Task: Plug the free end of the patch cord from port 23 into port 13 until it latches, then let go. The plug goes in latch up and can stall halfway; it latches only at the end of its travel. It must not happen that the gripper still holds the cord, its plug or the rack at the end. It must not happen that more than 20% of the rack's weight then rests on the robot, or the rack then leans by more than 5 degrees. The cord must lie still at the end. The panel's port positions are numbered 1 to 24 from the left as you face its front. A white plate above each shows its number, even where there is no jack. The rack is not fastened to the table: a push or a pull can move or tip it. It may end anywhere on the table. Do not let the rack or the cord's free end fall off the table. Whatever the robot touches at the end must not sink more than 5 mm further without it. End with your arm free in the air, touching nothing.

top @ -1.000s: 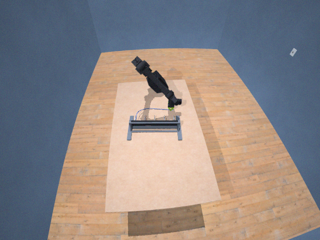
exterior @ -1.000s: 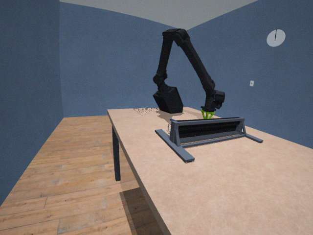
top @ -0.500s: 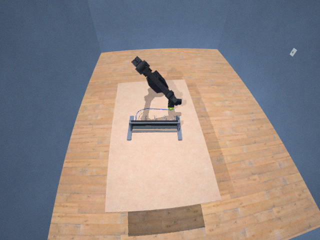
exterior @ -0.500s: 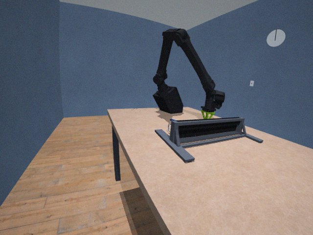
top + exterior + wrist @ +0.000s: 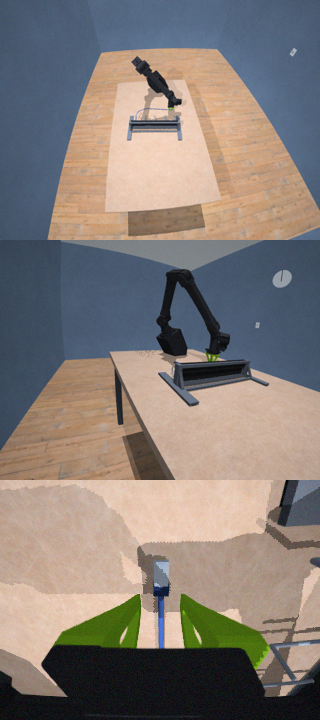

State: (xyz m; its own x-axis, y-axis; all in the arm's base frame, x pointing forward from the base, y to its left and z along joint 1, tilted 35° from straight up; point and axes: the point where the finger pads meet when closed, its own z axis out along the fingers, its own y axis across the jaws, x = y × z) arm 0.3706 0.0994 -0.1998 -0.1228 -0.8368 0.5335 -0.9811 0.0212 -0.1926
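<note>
The plug lies 2 cm to the left of my hand and 2 cm below it.
</note>
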